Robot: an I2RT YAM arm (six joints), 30 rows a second.
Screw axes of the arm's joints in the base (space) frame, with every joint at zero. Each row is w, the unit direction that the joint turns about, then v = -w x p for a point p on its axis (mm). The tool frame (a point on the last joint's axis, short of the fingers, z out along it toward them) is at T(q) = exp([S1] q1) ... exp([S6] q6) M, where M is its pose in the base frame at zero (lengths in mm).
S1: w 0 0 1 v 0 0 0
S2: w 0 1 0 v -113.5 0 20
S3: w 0 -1 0 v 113.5 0 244
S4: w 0 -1 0 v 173.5 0 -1
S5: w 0 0 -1 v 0 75 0
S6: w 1 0 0 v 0 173.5 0
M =
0 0 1 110.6
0 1 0 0
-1 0 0 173.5
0 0 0 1
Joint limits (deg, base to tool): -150..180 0..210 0..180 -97..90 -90..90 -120..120
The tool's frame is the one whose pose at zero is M.
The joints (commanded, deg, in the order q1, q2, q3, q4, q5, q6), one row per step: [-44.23, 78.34, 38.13, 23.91, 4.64, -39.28]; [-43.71, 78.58, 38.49, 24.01, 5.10, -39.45]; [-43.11, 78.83, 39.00, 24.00, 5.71, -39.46]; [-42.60, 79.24, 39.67, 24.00, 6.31, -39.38]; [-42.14, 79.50, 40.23, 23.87, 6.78, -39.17]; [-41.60, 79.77, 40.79, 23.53, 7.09, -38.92]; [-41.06, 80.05, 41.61, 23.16, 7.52, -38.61]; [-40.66, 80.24, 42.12, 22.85, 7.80, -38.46]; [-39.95, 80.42, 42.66, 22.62, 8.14, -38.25]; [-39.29, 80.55, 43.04, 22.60, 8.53, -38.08]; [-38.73, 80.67, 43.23, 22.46, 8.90, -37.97]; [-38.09, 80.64, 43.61, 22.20, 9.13, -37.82]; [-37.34, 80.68, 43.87, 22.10, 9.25, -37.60]
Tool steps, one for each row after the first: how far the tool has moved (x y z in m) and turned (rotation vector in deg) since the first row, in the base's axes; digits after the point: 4 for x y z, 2 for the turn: [0.0027, 0.0007, 0.0011, -0.35, 0.05, 0.13]; [0.0059, 0.0015, 0.0028, -0.65, 0.00, 0.14]; [0.0093, 0.0015, 0.0047, -0.90, -0.14, 0.05]; [0.0121, 0.0019, 0.0064, -0.97, -0.34, 0.00]; [0.0152, 0.0027, 0.0077, -0.84, -0.43, 0.18]; [0.0187, 0.0031, 0.0104, -0.84, -0.71, 0.22]; [0.0211, 0.0037, 0.0119, -0.81, -0.77, 0.31]; [0.0247, 0.0055, 0.0137, -0.83, -0.97, 0.63]; [0.0277, 0.0073, 0.0153, -0.94, -1.21, 0.87]; [0.0300, 0.0091, 0.0155, -0.90, -1.17, 1.05]; [0.0327, 0.0113, 0.0174, -0.94, -1.36, 1.43]; [0.0357, 0.0141, 0.0186, -0.89, -1.60, 2.00]
